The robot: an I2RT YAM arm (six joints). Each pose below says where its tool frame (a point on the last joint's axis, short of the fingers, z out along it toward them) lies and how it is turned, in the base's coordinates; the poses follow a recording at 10 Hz.
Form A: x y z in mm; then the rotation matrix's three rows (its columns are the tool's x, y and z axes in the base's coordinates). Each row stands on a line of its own.
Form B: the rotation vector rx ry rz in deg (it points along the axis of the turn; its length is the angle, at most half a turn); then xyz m. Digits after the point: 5 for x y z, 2 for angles.
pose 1, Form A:
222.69 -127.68 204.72
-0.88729 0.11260 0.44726
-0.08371 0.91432 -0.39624
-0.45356 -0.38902 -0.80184
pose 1, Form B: 1.19 149.05 -32.48 0.22269 -0.12768 0.20472
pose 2, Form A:
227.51 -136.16 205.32
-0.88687 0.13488 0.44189
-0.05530 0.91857 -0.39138
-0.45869 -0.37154 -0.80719
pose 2, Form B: 3.29 149.26 -31.52 0.22751 -0.13616 0.20532
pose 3, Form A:
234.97 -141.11 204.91
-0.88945 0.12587 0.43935
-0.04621 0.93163 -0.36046
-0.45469 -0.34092 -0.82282
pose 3, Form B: 3.28 150.12 -28.90 0.23497 -0.14111 0.20491
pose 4, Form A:
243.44 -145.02 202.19
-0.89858 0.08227 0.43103
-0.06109 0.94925 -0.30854
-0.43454 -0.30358 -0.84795
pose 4, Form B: 0.87 151.91 -25.16 0.24344 -0.14502 0.20219
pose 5, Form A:
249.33 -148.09 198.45
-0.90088 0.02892 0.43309
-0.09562 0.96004 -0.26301
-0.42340 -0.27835 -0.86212
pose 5, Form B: -2.74 152.72 -22.21 0.24933 -0.14809 0.19845
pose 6, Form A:
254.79 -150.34 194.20
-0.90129 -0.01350 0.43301
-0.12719 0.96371 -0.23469
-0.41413 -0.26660 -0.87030
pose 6, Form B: -5.77 153.20 -20.56 0.25479 -0.15034 0.19420
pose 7, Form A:
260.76 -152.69 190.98
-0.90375 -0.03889 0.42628
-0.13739 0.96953 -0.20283
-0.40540 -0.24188 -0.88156
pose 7, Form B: -7.23 153.97 -18.24 0.26076 -0.15269 0.19098
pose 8, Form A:
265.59 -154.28 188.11
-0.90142 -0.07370 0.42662
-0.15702 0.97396 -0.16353
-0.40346 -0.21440 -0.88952
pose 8, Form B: -9.45 154.23 -15.48 0.26559 -0.15428 0.18811
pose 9, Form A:
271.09 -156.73 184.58
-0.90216 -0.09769 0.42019
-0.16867 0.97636 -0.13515
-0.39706 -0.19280 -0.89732
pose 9, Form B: -10.92 154.76 -13.44 0.27109 -0.15673 0.18458
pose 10, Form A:
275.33 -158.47 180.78
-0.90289 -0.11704 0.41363
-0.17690 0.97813 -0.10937
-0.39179 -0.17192 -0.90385
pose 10, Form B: -12.05 155.21 -11.54 0.27533 -0.15847 0.18078
